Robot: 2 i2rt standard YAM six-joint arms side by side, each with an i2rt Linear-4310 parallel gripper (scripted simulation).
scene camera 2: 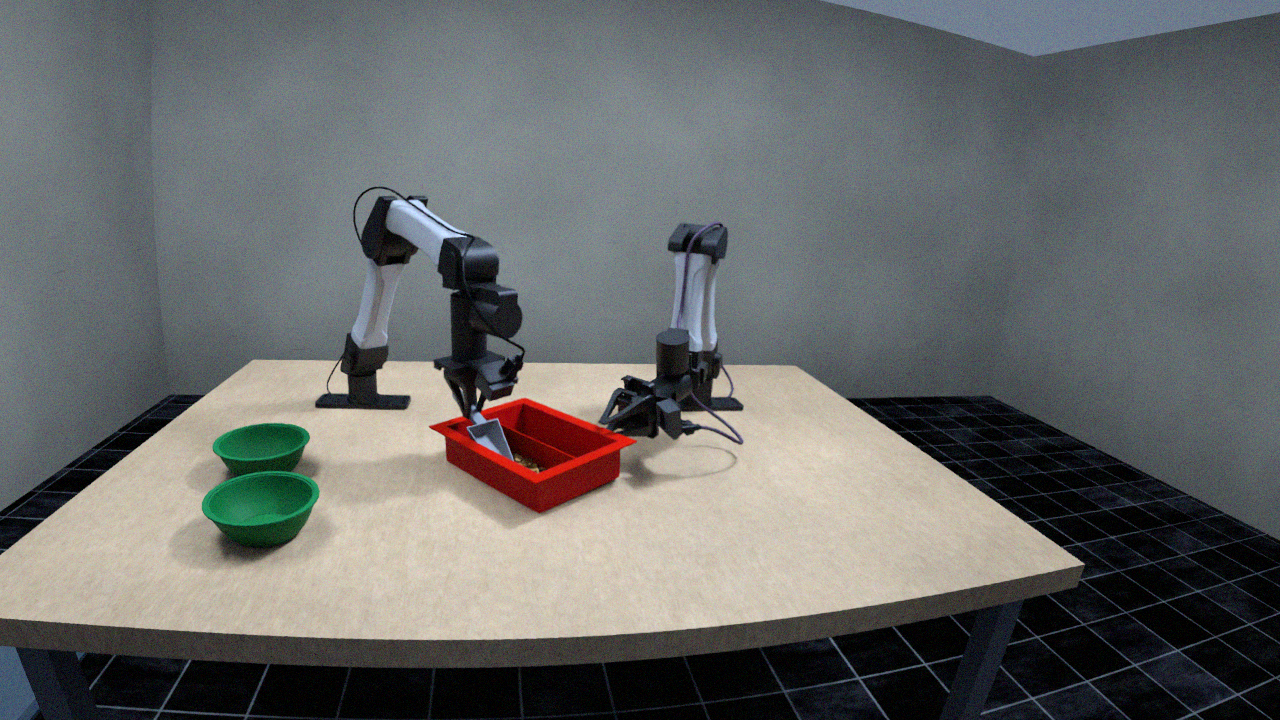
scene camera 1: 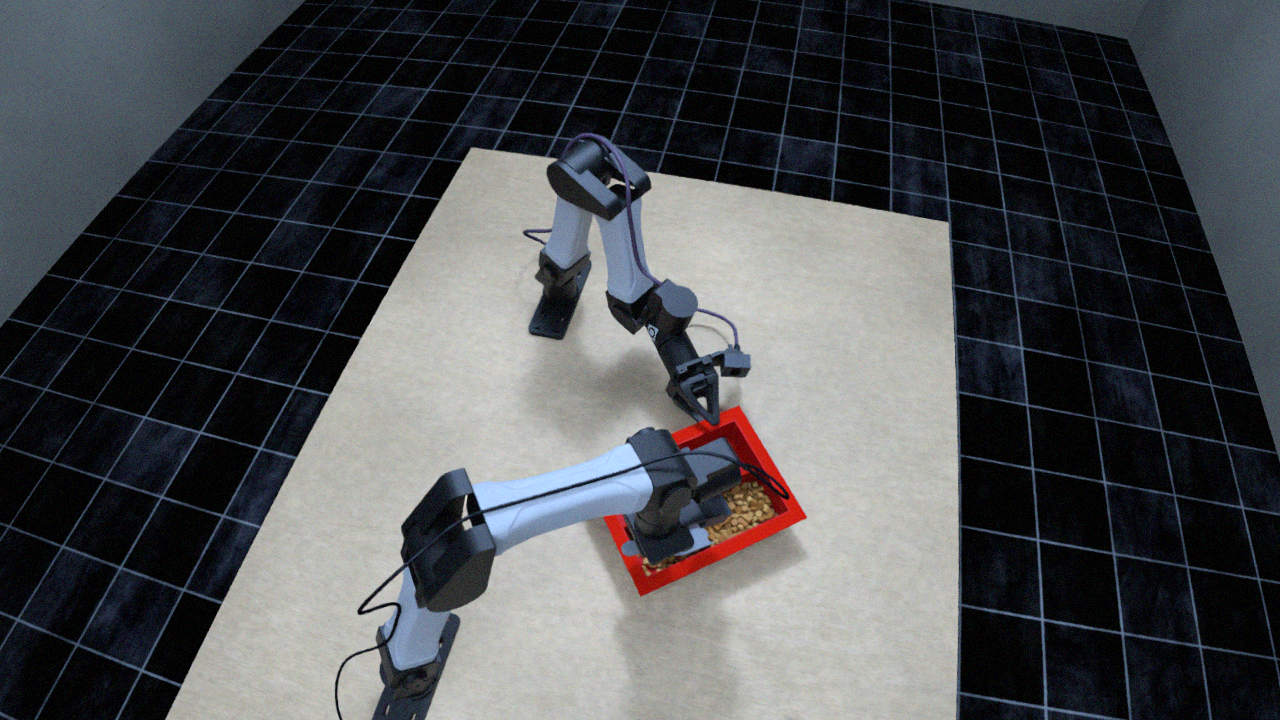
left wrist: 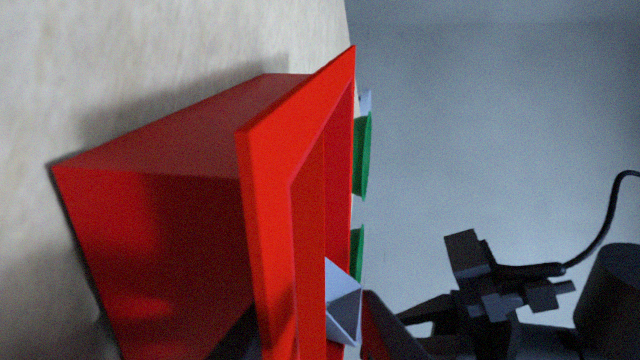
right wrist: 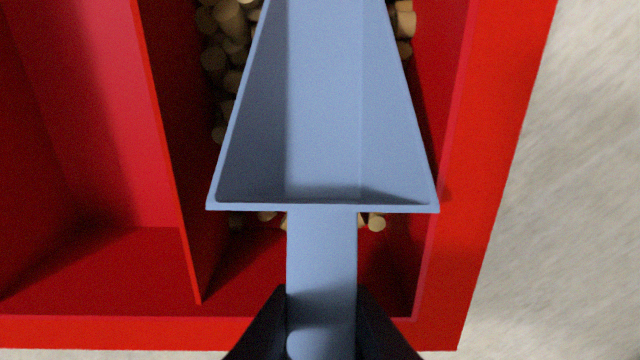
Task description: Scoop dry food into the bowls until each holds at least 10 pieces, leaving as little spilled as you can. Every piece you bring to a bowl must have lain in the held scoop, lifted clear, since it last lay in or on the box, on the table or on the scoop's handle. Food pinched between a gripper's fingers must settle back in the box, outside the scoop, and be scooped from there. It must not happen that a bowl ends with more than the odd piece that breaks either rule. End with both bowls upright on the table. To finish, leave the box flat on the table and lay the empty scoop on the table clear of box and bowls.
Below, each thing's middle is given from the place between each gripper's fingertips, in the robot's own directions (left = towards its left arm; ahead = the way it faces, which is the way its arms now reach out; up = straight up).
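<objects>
The red box (scene camera 2: 550, 437) is 4 cm ahead of my right hand (scene camera 2: 471, 416), 10 cm to the left of it and 4 cm below it. As for the grey-blue scoop (scene camera 2: 489, 433), I see it 2 cm ahead of my right hand, 2 cm to the left of it and 3 cm below it.
Measured from my left hand (scene camera 1: 714, 427), the red box is 1 cm behind, 3 cm below and 12 cm to the right. I see the grey-blue scoop there too, 2 cm behind my left hand, 2 cm below it and 20 cm to the right of it.
</objects>
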